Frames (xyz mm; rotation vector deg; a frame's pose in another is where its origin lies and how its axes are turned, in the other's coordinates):
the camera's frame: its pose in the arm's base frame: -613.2 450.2 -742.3 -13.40 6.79 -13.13
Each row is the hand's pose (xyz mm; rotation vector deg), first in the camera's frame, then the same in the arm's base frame.
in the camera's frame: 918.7 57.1 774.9 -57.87 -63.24 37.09
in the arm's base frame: 397.8 452.5 -89.9 -72.28 -46.20 37.28
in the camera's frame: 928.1 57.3 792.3 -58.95 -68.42 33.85
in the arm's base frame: 409.4 454.2 -74.0 -73.95 -51.69 34.98
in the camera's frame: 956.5 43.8 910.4 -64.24 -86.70 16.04
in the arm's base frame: 450.9 460.2 40.8 -81.68 -72.00 20.93
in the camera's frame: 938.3 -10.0 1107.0 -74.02 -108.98 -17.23
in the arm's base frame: 450.0 456.0 245.4 -94.62 -99.09 -6.64
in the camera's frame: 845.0 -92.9 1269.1 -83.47 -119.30 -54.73
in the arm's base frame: 365.4 434.7 430.4 -106.33 -116.04 -40.22
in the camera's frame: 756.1 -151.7 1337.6 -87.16 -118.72 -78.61
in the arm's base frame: 276.8 415.0 518.8 -110.99 -120.16 -63.37
